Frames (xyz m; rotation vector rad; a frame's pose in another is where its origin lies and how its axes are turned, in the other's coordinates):
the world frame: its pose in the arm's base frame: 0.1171 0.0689 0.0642 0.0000 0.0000 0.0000
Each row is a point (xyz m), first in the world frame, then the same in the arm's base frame.
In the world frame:
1: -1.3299 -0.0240 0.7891
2: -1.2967 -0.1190 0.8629
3: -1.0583 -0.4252 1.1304
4: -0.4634 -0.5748 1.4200
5: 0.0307 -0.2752 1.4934
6: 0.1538 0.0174 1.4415
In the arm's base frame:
1: -1.2128 0.0449 0.8533
2: -1.1796 -0.0501 0.9271
3: -0.9412 -0.3563 1.1946
4: -0.3463 -0.5059 1.4842
5: 0.1478 -0.2063 1.5576
6: 0.2709 0.0863 1.5057

